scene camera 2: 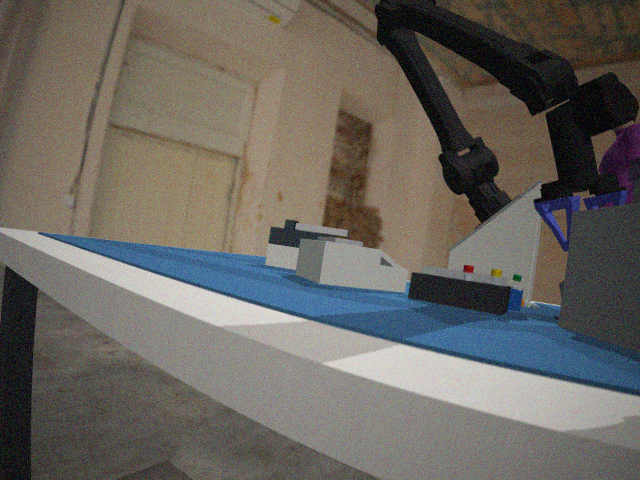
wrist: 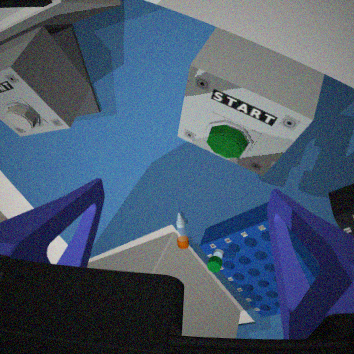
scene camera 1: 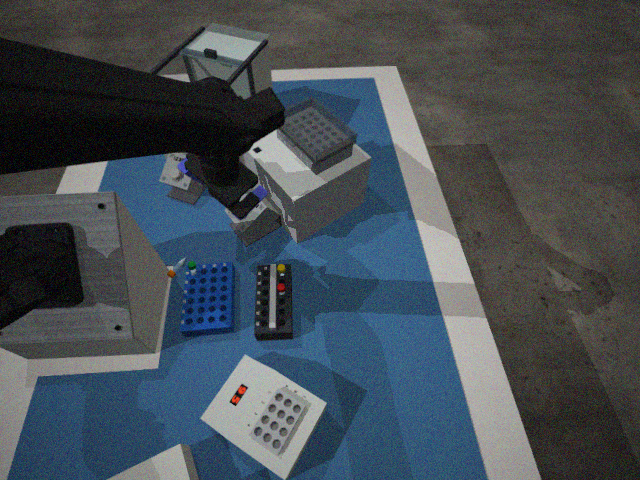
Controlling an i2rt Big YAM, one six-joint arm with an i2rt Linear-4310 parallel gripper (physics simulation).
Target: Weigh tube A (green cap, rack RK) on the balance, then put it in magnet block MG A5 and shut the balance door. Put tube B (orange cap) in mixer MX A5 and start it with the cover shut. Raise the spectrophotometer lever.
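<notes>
My open, empty gripper (scene camera 1: 222, 179) (wrist: 187, 187) hangs above the START box, with the blue rack (scene camera 1: 209, 329) (wrist: 235, 223) below and beyond its fingers. Tube A, green cap (scene camera 1: 192, 265) (scene camera 2: 516, 277) (wrist: 215, 263), stands in a corner of that rack. Tube B, orange cap (scene camera 1: 171, 273) (wrist: 183, 242), lies beside the rack at the arm's base. The black magnet block (scene camera 1: 272, 333) (scene camera 2: 454, 294) holds yellow- and red-capped tubes. The mixer (scene camera 1: 330, 191) (scene camera 2: 599, 279) has a translucent cover down over its wells. The START box (scene camera 1: 258, 227) (wrist: 255, 95) shows its green button (wrist: 228, 141). The balance (scene camera 1: 227, 46) is partly hidden by the arm.
A PRINT box (scene camera 1: 175, 173) (wrist: 47, 77) stands left of the START box. A white device with a red display (scene camera 1: 238, 394) stands at the front. A white box with a dark top (scene camera 2: 281, 253) is farther back in scene camera 2. The arm's grey base (scene camera 1: 144, 294) borders the rack.
</notes>
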